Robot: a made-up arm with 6 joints. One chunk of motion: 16 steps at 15 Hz.
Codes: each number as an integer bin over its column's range. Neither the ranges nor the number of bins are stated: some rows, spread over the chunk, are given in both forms.
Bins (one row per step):
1: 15 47 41 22 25 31
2: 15 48 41 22 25 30
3: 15 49 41 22 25 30
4: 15 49 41 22 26 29
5: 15 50 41 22 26 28
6: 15 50 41 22 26 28
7: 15 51 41 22 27 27
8: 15 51 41 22 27 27
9: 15 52 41 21 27 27
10: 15 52 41 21 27 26
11: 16 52 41 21 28 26
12: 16 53 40 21 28 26
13: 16 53 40 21 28 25
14: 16 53 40 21 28 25
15: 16 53 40 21 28 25
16: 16 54 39 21 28 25
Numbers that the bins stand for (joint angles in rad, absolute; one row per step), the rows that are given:
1: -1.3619 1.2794 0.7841 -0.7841 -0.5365 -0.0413
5: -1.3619 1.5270 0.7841 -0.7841 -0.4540 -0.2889
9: -1.3619 1.6921 0.7841 -0.8667 -0.3714 -0.3714
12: -1.2794 1.7746 0.7016 -0.8667 -0.2889 -0.4540
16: -1.2794 1.8571 0.6190 -0.8667 -0.2889 -0.5365
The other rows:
2: -1.3619 1.3619 0.7841 -0.7841 -0.5365 -0.1238
3: -1.3619 1.4444 0.7841 -0.7841 -0.5365 -0.1238
4: -1.3619 1.4444 0.7841 -0.7841 -0.4540 -0.2063
6: -1.3619 1.5270 0.7841 -0.7841 -0.4540 -0.2889
7: -1.3619 1.6095 0.7841 -0.7841 -0.3714 -0.3714
8: -1.3619 1.6095 0.7841 -0.7841 -0.3714 -0.3714
10: -1.3619 1.6921 0.7841 -0.8667 -0.3714 -0.4540
11: -1.2794 1.6921 0.7841 -0.8667 -0.2889 -0.4540
13: -1.2794 1.7746 0.7016 -0.8667 -0.2889 -0.5365
14: -1.2794 1.7746 0.7016 -0.8667 -0.2889 -0.5365
15: -1.2794 1.7746 0.7016 -0.8667 -0.2889 -0.5365

